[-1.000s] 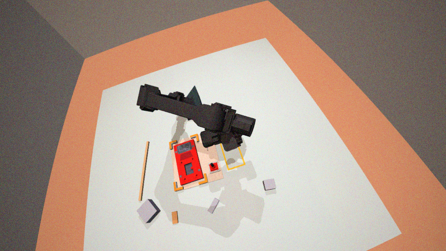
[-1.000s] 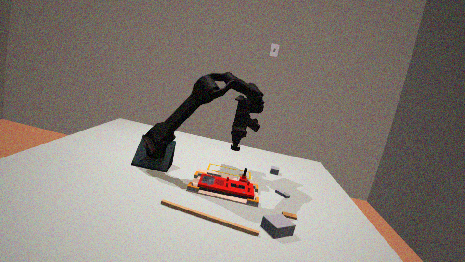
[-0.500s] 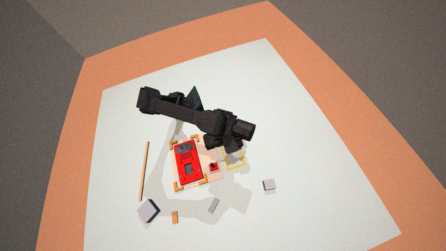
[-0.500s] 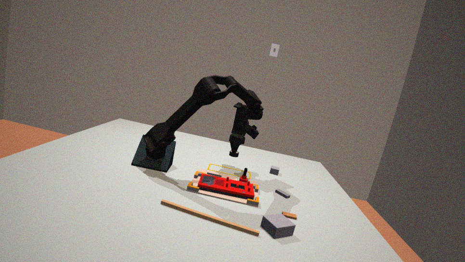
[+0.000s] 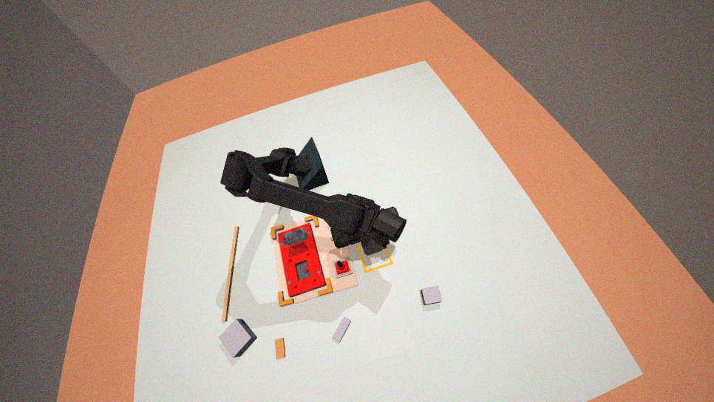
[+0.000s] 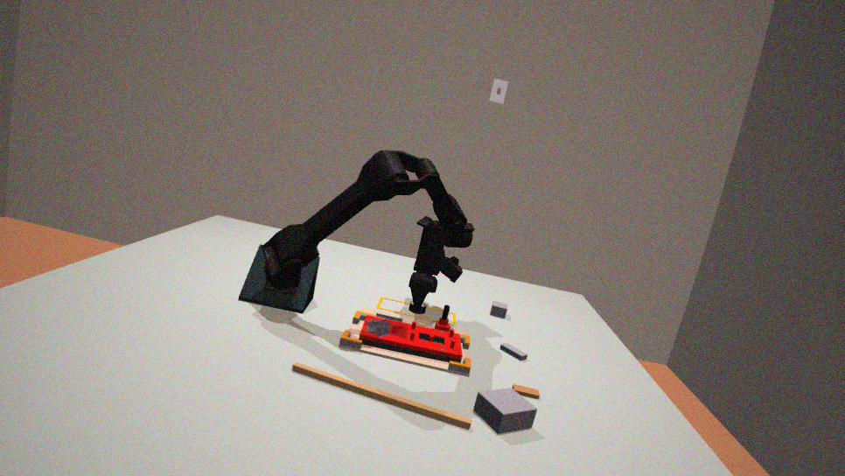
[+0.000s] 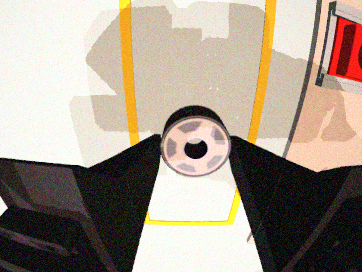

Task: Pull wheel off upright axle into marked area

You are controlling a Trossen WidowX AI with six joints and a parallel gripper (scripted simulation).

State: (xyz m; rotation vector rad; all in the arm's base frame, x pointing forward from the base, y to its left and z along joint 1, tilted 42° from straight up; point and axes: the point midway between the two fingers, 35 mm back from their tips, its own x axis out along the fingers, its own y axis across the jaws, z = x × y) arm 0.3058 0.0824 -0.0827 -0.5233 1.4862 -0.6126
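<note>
Now: the wheel right at my gripper tip. From my gripper tip the other things lie so: grey cube (22 cm ahead, 10 cm to the left, 1 cm above); then long wooden strip (6 cm behind, 44 cm to the right).
</note>
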